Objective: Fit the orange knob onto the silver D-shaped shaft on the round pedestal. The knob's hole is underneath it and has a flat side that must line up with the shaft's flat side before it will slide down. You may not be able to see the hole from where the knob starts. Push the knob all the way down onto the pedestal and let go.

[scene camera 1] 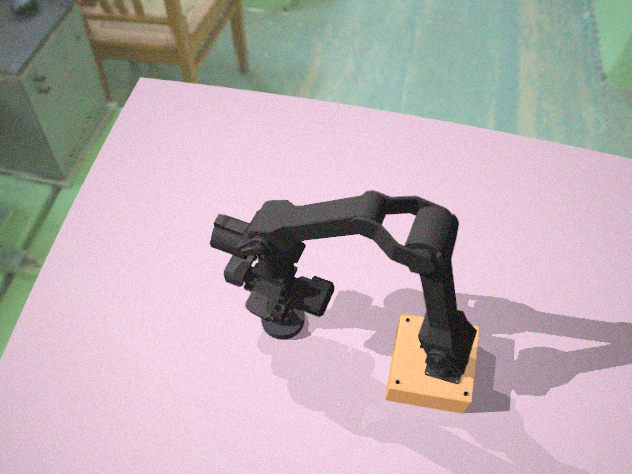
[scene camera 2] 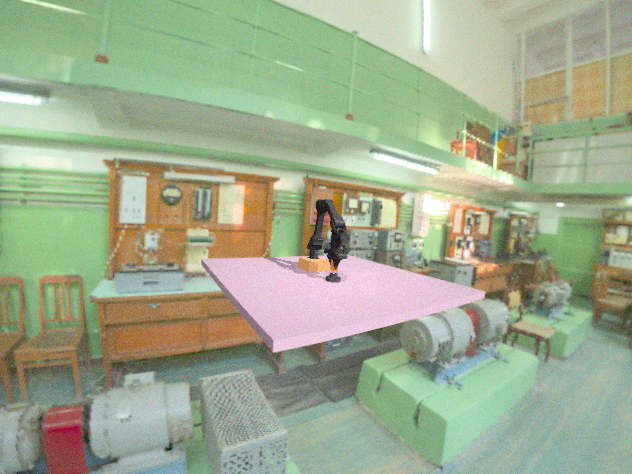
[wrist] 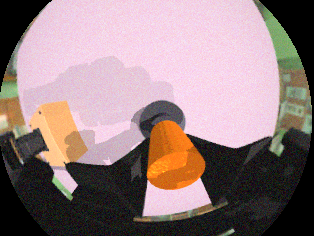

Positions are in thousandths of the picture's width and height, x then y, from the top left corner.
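Note:
You'd find my gripper (scene camera 1: 444, 640) at (wrist: 533, 591) too. There's an orange knob (wrist: 556, 689), and I can also see a dark round pedestal (scene camera 1: 464, 682), which shows at (wrist: 508, 472) as well.

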